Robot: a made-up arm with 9 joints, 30 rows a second.
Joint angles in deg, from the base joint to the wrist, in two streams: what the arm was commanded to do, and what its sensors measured. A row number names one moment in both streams.
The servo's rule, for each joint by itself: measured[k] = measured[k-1] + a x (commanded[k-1-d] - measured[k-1]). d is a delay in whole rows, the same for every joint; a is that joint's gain. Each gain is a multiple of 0.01, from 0.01 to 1. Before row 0 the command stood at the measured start. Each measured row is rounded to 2 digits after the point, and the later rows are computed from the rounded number. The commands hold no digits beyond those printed.
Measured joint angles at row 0: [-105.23 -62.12 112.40 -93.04 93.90 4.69 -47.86 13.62 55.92]
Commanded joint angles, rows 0 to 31: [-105.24 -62.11 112.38 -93.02 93.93 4.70 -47.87 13.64 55.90]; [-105.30 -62.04 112.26 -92.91 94.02 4.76 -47.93 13.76 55.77]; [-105.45 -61.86 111.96 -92.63 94.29 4.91 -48.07 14.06 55.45]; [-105.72 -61.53 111.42 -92.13 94.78 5.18 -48.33 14.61 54.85]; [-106.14 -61.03 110.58 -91.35 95.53 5.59 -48.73 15.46 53.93]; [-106.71 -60.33 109.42 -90.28 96.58 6.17 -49.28 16.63 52.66]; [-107.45 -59.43 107.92 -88.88 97.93 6.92 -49.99 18.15 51.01]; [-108.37 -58.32 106.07 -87.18 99.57 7.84 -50.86 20.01 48.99]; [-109.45 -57.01 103.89 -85.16 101.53 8.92 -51.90 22.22 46.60]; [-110.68 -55.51 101.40 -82.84 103.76 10.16 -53.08 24.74 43.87]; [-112.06 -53.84 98.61 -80.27 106.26 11.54 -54.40 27.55 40.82]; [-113.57 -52.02 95.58 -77.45 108.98 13.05 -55.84 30.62 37.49]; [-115.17 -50.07 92.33 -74.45 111.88 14.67 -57.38 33.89 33.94]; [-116.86 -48.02 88.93 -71.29 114.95 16.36 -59.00 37.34 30.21]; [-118.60 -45.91 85.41 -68.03 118.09 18.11 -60.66 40.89 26.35]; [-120.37 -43.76 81.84 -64.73 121.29 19.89 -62.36 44.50 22.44]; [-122.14 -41.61 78.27 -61.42 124.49 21.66 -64.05 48.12 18.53]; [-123.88 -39.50 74.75 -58.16 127.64 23.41 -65.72 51.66 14.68]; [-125.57 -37.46 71.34 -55.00 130.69 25.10 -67.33 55.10 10.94]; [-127.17 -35.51 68.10 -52.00 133.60 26.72 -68.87 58.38 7.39]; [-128.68 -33.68 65.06 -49.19 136.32 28.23 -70.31 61.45 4.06]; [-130.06 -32.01 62.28 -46.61 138.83 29.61 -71.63 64.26 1.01]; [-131.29 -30.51 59.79 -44.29 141.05 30.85 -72.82 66.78 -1.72]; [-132.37 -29.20 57.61 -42.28 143.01 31.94 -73.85 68.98 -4.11]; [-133.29 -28.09 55.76 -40.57 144.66 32.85 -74.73 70.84 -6.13]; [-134.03 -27.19 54.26 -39.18 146.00 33.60 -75.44 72.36 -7.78]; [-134.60 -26.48 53.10 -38.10 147.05 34.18 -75.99 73.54 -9.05]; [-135.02 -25.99 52.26 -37.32 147.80 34.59 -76.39 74.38 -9.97]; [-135.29 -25.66 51.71 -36.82 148.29 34.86 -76.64 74.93 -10.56]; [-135.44 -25.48 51.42 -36.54 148.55 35.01 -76.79 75.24 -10.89]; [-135.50 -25.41 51.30 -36.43 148.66 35.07 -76.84 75.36 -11.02]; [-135.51 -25.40 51.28 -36.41 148.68 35.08 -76.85 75.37 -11.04]
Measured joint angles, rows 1 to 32: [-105.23 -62.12 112.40 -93.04 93.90 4.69 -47.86 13.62 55.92]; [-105.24 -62.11 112.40 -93.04 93.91 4.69 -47.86 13.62 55.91]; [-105.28 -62.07 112.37 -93.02 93.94 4.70 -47.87 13.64 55.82]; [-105.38 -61.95 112.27 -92.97 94.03 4.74 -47.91 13.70 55.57]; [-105.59 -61.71 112.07 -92.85 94.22 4.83 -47.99 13.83 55.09]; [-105.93 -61.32 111.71 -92.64 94.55 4.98 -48.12 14.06 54.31]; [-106.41 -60.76 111.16 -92.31 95.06 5.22 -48.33 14.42 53.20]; [-107.04 -60.00 110.38 -91.83 95.78 5.56 -48.63 14.94 51.73]; [-107.85 -59.04 109.35 -91.18 96.73 6.02 -49.03 15.65 49.89]; [-108.83 -57.88 108.04 -90.34 97.93 6.60 -49.55 16.57 47.69]; [-109.96 -56.53 106.45 -89.29 99.39 7.31 -50.19 17.71 45.13]; [-111.24 -55.00 104.57 -88.03 101.11 8.16 -50.95 19.09 42.24]; [-112.66 -53.30 102.41 -86.55 103.08 9.14 -51.83 20.70 39.06]; [-114.19 -51.46 99.99 -84.86 105.28 10.25 -52.83 22.55 35.63]; [-115.82 -49.50 97.34 -82.96 107.70 11.47 -53.94 24.62 32.00]; [-117.52 -47.45 94.48 -80.87 110.30 12.80 -55.15 26.90 28.21]; [-119.26 -45.35 91.45 -78.61 113.05 14.22 -56.45 29.36 24.34]; [-121.02 -43.22 88.29 -76.20 115.91 15.71 -57.82 31.99 20.45]; [-122.76 -41.10 85.04 -73.67 118.84 17.25 -59.24 34.74 16.58]; [-124.47 -39.03 81.75 -71.06 121.80 18.82 -60.70 37.59 12.80]; [-126.12 -37.02 78.47 -68.39 124.75 20.40 -62.17 40.50 9.18]; [-127.68 -35.12 75.25 -65.70 127.64 21.97 -63.64 43.43 5.75]; [-129.13 -33.35 72.14 -63.03 130.44 23.50 -65.08 46.35 2.57]; [-130.45 -31.73 69.18 -60.41 133.09 24.97 -66.47 49.21 -0.30]; [-131.62 -30.29 66.40 -57.87 135.57 26.36 -67.80 51.98 -2.85]; [-132.64 -29.04 63.85 -55.45 137.84 27.66 -69.05 54.62 -5.05]; [-133.49 -27.99 61.55 -53.17 139.88 28.85 -70.20 57.10 -6.88]; [-134.17 -27.13 59.52 -51.06 141.67 29.92 -71.24 59.40 -8.33]; [-134.69 -26.48 57.78 -49.14 143.20 30.85 -72.17 61.50 -9.43]; [-135.06 -26.01 56.32 -47.42 144.47 31.65 -72.97 63.38 -10.19]; [-135.29 -25.71 55.14 -45.90 145.49 32.32 -73.66 65.04 -10.66]; [-135.42 -25.54 54.22 -44.57 146.28 32.87 -74.23 66.48 -10.90]
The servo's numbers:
d 1
a 0.61 0.57 0.24 0.14 0.25 0.20 0.18 0.14 0.67

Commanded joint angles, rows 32 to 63: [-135.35 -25.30 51.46 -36.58 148.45 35.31 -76.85 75.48 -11.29]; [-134.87 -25.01 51.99 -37.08 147.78 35.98 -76.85 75.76 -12.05]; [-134.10 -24.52 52.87 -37.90 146.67 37.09 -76.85 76.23 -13.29]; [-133.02 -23.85 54.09 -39.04 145.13 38.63 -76.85 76.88 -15.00]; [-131.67 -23.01 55.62 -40.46 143.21 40.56 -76.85 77.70 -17.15]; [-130.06 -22.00 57.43 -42.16 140.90 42.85 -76.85 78.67 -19.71]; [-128.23 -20.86 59.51 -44.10 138.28 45.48 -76.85 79.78 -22.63]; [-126.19 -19.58 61.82 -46.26 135.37 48.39 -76.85 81.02 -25.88]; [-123.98 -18.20 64.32 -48.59 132.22 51.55 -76.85 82.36 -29.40]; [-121.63 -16.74 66.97 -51.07 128.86 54.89 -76.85 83.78 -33.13]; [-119.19 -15.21 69.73 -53.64 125.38 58.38 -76.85 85.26 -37.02]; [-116.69 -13.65 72.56 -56.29 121.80 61.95 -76.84 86.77 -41.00]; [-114.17 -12.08 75.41 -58.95 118.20 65.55 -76.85 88.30 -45.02]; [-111.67 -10.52 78.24 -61.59 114.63 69.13 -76.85 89.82 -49.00]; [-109.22 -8.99 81.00 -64.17 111.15 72.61 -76.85 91.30 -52.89]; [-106.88 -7.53 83.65 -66.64 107.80 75.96 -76.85 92.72 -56.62]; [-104.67 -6.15 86.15 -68.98 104.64 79.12 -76.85 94.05 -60.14]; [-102.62 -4.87 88.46 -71.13 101.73 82.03 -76.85 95.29 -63.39]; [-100.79 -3.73 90.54 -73.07 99.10 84.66 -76.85 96.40 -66.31]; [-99.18 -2.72 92.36 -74.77 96.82 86.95 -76.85 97.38 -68.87]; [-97.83 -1.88 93.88 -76.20 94.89 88.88 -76.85 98.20 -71.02]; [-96.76 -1.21 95.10 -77.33 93.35 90.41 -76.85 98.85 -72.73]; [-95.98 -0.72 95.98 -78.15 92.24 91.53 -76.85 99.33 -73.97]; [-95.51 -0.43 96.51 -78.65 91.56 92.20 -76.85 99.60 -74.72]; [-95.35 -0.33 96.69 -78.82 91.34 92.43 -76.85 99.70 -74.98]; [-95.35 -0.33 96.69 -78.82 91.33 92.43 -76.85 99.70 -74.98]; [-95.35 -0.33 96.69 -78.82 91.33 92.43 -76.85 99.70 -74.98]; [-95.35 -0.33 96.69 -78.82 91.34 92.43 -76.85 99.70 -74.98]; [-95.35 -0.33 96.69 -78.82 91.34 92.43 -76.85 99.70 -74.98]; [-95.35 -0.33 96.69 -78.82 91.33 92.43 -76.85 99.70 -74.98]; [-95.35 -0.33 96.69 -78.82 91.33 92.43 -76.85 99.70 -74.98]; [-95.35 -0.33 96.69 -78.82 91.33 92.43 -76.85 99.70 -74.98]
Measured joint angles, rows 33 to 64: [-135.47 -25.46 53.51 -43.43 146.88 33.31 -74.70 67.72 -10.99]; [-135.40 -25.37 53.02 -42.47 147.27 33.71 -75.09 68.81 -11.19]; [-135.08 -25.16 52.77 -41.72 147.40 34.16 -75.41 69.78 -11.77]; [-134.48 -24.80 52.79 -41.19 147.22 34.75 -75.67 70.68 -12.79]; [-133.59 -24.26 53.10 -40.89 146.70 35.53 -75.88 71.55 -14.27]; [-132.42 -23.55 53.70 -40.83 145.83 36.54 -76.05 72.41 -16.20]; [-130.98 -22.67 54.60 -41.02 144.60 37.80 -76.19 73.29 -18.55]; [-129.30 -21.64 55.78 -41.45 143.02 39.34 -76.31 74.20 -21.28]; [-127.40 -20.47 57.23 -42.12 141.11 41.15 -76.41 75.15 -24.36]; [-125.31 -19.18 58.93 -43.03 138.89 43.23 -76.49 76.16 -27.74]; [-123.07 -17.79 60.86 -44.16 136.38 45.56 -76.55 77.23 -31.35]; [-120.70 -16.32 62.99 -45.49 133.63 48.12 -76.60 78.35 -35.15]; [-118.25 -14.80 65.29 -47.00 130.67 50.89 -76.64 79.53 -39.07]; [-115.76 -13.25 67.72 -48.67 127.55 53.82 -76.68 80.76 -43.06]; [-113.27 -11.69 70.24 -50.48 124.32 56.88 -76.71 82.03 -47.04]; [-110.80 -10.15 72.82 -52.40 121.03 60.03 -76.74 83.33 -50.96]; [-108.41 -8.66 75.42 -54.39 117.72 63.22 -76.76 84.64 -54.75]; [-106.13 -7.23 78.00 -56.43 114.45 66.40 -76.78 85.96 -58.36]; [-103.99 -5.88 80.51 -58.49 111.27 69.53 -76.79 87.27 -61.73]; [-102.04 -4.65 82.92 -60.53 108.23 72.56 -76.80 88.55 -64.80]; [-100.30 -3.55 85.19 -62.52 105.38 75.44 -76.81 89.79 -67.53]; [-98.79 -2.60 87.28 -64.44 102.76 78.13 -76.82 90.97 -69.87]; [-97.55 -1.81 89.16 -66.24 100.41 80.59 -76.83 92.07 -71.79]; [-96.59 -1.19 90.80 -67.91 98.37 82.78 -76.83 93.09 -73.25]; [-95.93 -0.76 92.17 -69.41 96.67 84.66 -76.83 94.00 -74.23]; [-95.58 -0.51 93.25 -70.73 95.34 86.21 -76.83 94.80 -74.73]; [-95.44 -0.41 94.08 -71.86 94.34 87.45 -76.83 95.49 -74.90]; [-95.39 -0.36 94.71 -72.83 93.59 88.45 -76.83 96.08 -74.95]; [-95.37 -0.34 95.19 -73.67 93.03 89.25 -76.83 96.59 -74.97]; [-95.36 -0.33 95.55 -74.39 92.61 89.89 -76.83 97.03 -74.98]; [-95.35 -0.33 95.82 -75.01 92.29 90.40 -76.83 97.40 -74.98]; [-95.35 -0.33 96.03 -75.54 92.05 90.81 -76.83 97.72 -74.98]
